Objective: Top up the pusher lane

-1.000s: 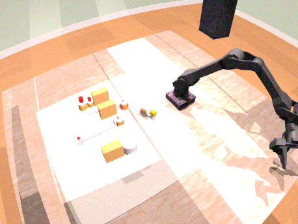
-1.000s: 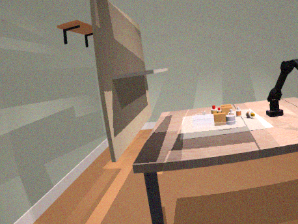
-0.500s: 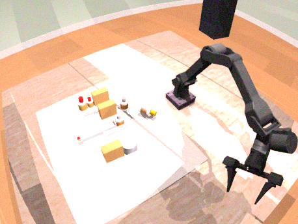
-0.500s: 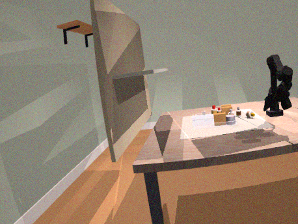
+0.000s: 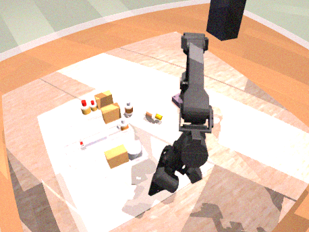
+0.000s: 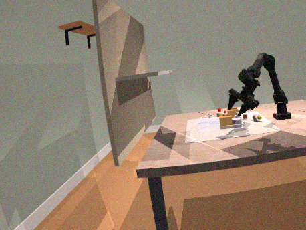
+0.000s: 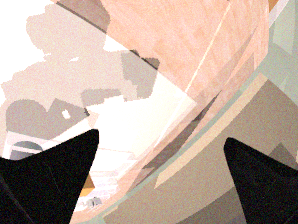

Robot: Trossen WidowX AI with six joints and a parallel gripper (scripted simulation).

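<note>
Now: the grey cylinder 20 mm behind my gripper tip, 190 mm to the right of it and 90 mm below it. From my gripper tip the other things lie so: pusher lane: 110 mm ahead, 290 mm to the right, 100 mm below; red mark: 150 mm ahead, 270 mm to the right, 50 mm below.
</note>
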